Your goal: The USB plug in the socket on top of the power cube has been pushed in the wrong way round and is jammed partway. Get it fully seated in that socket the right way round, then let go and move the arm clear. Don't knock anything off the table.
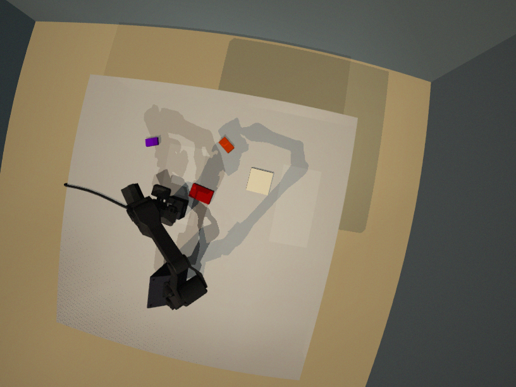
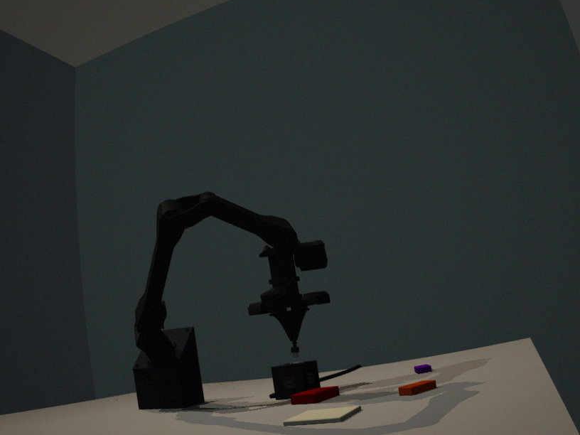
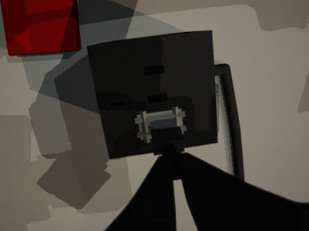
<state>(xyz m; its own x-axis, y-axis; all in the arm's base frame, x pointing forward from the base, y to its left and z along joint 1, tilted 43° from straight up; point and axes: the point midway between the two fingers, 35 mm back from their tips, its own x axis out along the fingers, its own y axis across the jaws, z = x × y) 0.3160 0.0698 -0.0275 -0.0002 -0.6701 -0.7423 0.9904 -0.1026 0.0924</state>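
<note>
The USB plug lies 20 mm below my gripper tip. The rest, counted from my gripper tip: metal-framed socket 60 mm below; then red block 70 mm ahead, 110 mm to the right, 120 mm below; then purple block 260 mm ahead, 160 mm to the left, 120 mm below.
</note>
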